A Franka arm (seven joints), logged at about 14 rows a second.
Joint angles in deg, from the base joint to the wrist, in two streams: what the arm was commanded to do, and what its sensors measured. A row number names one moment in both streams.
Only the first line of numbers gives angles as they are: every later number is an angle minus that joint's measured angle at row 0.
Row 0, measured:
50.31, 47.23, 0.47, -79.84, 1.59, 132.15, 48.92
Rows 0 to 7, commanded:
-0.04, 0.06, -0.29, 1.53, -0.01, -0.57, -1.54
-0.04, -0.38, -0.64, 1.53, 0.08, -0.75, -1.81
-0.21, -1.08, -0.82, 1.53, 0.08, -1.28, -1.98
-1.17, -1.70, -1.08, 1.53, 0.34, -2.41, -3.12
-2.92, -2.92, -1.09, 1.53, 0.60, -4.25, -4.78
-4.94, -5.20, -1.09, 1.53, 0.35, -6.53, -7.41
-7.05, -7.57, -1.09, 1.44, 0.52, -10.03, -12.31
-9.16, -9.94, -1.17, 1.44, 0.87, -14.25, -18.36
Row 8, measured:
-4.73, -3.58, -2.03, 2.27, 0.00, -7.68, -9.50
